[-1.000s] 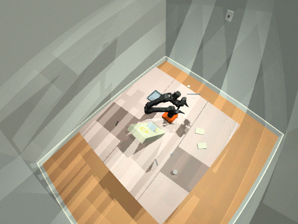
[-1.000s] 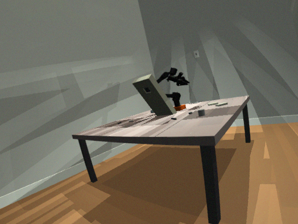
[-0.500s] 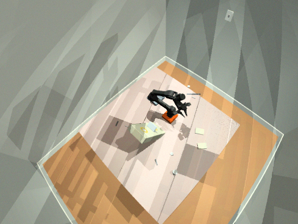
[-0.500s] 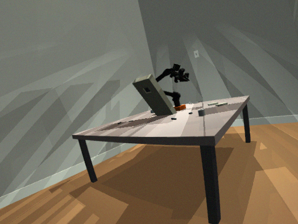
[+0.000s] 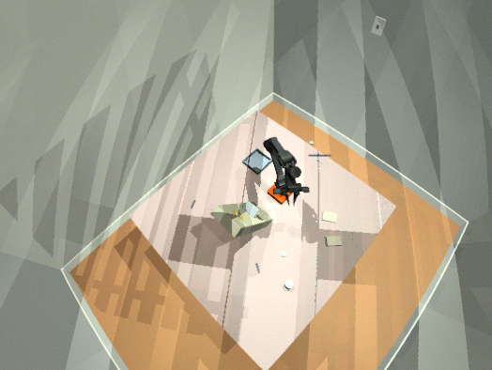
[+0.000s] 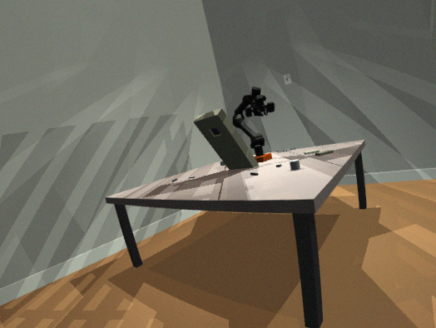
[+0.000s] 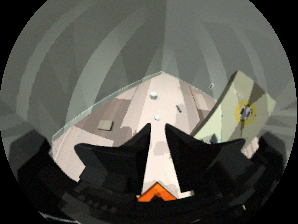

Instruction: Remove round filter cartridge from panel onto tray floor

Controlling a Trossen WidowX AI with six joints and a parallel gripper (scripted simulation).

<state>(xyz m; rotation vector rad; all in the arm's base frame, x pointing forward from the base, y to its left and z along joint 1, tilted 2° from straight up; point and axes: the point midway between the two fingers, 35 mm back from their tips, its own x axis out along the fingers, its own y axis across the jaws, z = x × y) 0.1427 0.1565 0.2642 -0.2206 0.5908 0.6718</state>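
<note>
My gripper tip is now 22 cm short of the round grey filter cartridge, 20 cm to the left of it and 2 cm above it. The rest, counted from my gripper tip: blue-grey tray: 26 cm behind, 44 cm to the right, 28 cm below.
</note>
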